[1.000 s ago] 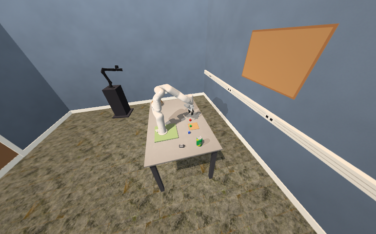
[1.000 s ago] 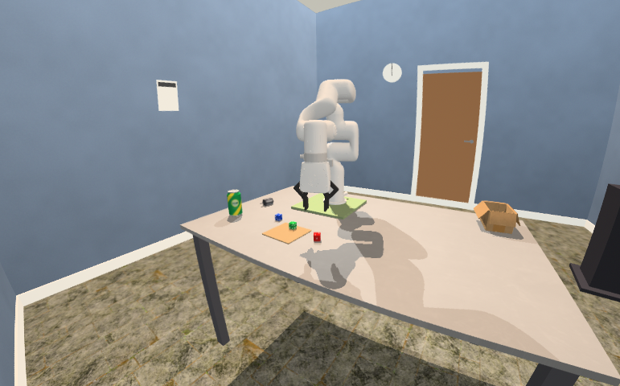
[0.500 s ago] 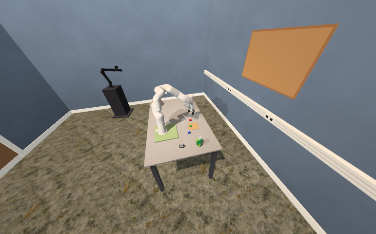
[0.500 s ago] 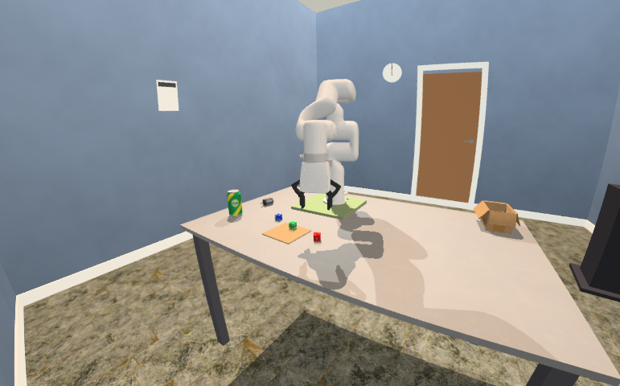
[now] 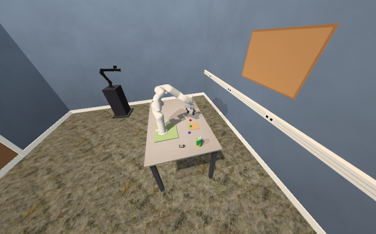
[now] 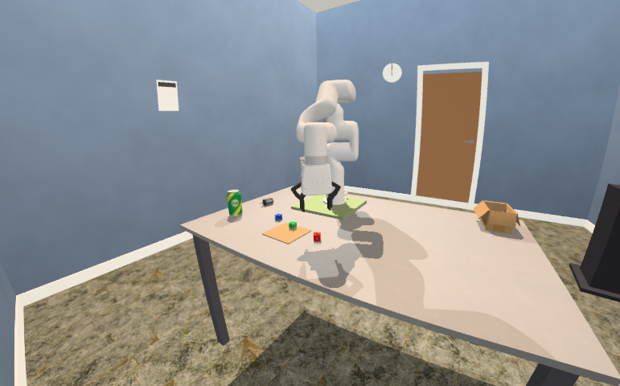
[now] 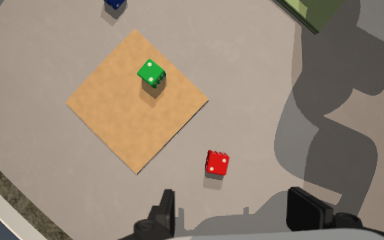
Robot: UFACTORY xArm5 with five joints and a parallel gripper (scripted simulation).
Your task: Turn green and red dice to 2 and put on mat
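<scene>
Now: hand 12 cm above the red die and 1 cm past it. From my hand the other things lie so: blue die: 27 cm to the right, 12 cm below, 5 cm behind; green die: 14 cm to the right, 11 cm below, 2 cm behind; mat: 14 cm to the right, 13 cm below, 2 cm ahead.
</scene>
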